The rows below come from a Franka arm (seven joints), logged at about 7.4 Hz.
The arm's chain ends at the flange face. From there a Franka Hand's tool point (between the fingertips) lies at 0.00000 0.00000 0.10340 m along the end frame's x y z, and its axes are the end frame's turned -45 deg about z.
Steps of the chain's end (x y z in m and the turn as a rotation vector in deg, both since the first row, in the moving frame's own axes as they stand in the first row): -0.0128, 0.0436, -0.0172, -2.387, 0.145, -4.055; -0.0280, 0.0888, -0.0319, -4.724, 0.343, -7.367; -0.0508, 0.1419, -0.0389, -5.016, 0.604, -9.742; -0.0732, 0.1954, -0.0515, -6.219, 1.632, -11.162; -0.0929, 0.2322, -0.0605, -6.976, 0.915, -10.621; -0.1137, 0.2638, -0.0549, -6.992, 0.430, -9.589; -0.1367, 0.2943, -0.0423, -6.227, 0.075, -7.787
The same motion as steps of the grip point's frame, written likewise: -0.0426, 0.0251, -0.0173, -1.790, -1.585, -4.055; -0.0877, 0.0498, -0.0323, -3.583, -3.098, -7.367; -0.1412, 0.0720, -0.0393, -3.974, -3.120, -9.742; -0.1948, 0.0969, -0.0521, -5.551, -3.243, -11.162; -0.2366, 0.1092, -0.0613, -5.580, -4.286, -10.621; -0.2745, 0.1162, -0.0557, -5.248, -4.640, -9.589; -0.3120, 0.1200, -0.0429, -4.456, -4.350, -7.787
